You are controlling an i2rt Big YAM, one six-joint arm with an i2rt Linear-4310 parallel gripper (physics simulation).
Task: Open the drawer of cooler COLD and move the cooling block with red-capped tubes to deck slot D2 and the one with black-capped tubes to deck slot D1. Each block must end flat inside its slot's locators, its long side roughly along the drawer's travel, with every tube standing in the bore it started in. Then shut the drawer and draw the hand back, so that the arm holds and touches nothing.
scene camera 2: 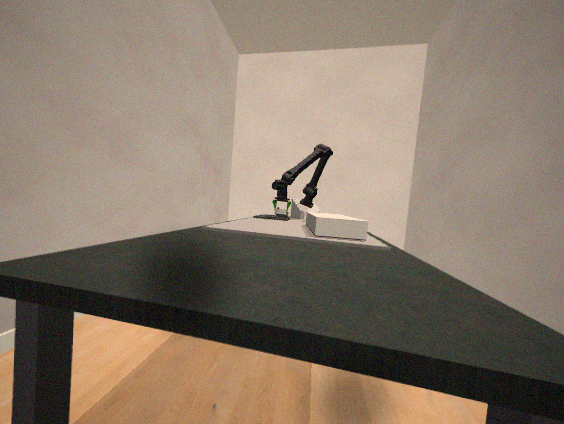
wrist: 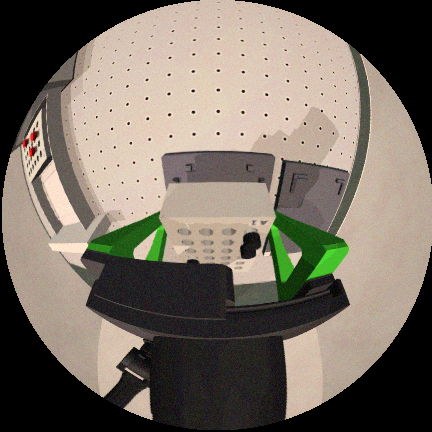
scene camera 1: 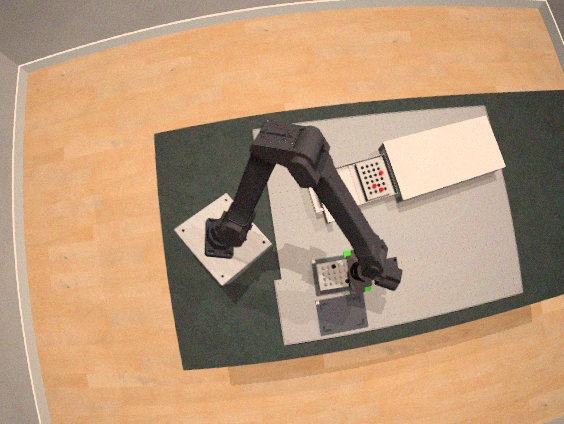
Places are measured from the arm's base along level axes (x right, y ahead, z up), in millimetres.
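Where they show: gripper, fingertip midpoint: [scene camera 2: 281, 211] [wrist: 216, 214]; arm's base, link origin: [scene camera 2: 306, 204] [scene camera 1: 218, 239].
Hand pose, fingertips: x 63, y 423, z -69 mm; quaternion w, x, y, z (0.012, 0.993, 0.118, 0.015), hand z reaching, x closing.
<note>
Things, the pixels of their top centre, and the offset from my fingertips. "spot": a spot on its surface instead. Level surfaces: height alone.
- pale block with black-capped tubes, top centre: [wrist: 218, 264] [scene camera 1: 340, 274] [scene camera 2: 282, 208] dx +11, dy -44, dz +19 mm
- dark slot plate, top centre: [wrist: 218, 222] [scene camera 1: 338, 274] dx +13, dy -40, dz -41 mm
- block with red-capped tubes, top centre: [wrist: 30, 151] [scene camera 1: 373, 178] dx -311, dy +52, dz -11 mm
- open drawer, surface spot: [wrist: 57, 192] spot: dx -282, dy -48, dz -49 mm
- drawer's handle end, surface spot: [wrist: 75, 235] spot: dx -205, dy -93, dz -9 mm
- perforated grey deck, surface height: dz -63 mm
- dark green table, surface height: dz -76 mm
My gripper [scene camera 1: 357, 271] [scene camera 2: 282, 206] [wrist: 216, 214] points down and is shut on the pale block with black-capped tubes [scene camera 1: 327, 280] [wrist: 210, 200], a green finger on each side. The block looks about level, low over the dark slot plate [wrist: 218, 162] nearer the cooler; any gap beneath is hard to judge. Three black caps show in the wrist view. The other slot plate [scene camera 1: 342, 315] [wrist: 315, 200] bears no block. The block with red-capped tubes [scene camera 1: 370, 180] [wrist: 36, 145] sits in the open drawer [scene camera 1: 351, 185] [wrist: 57, 192], near the cooler [scene camera 1: 442, 157] [scene camera 2: 335, 225]. No slot label is readable.
The drawer's handle end [wrist: 75, 235] sticks out beneath the forearm in the first scene view. The arm's base stands on a pale square plate [scene camera 1: 200, 225] to the left. A perforated grey deck [scene camera 1: 450, 240] lies under cooler and slots, on the dark green table [scene camera 1: 220, 330].
</note>
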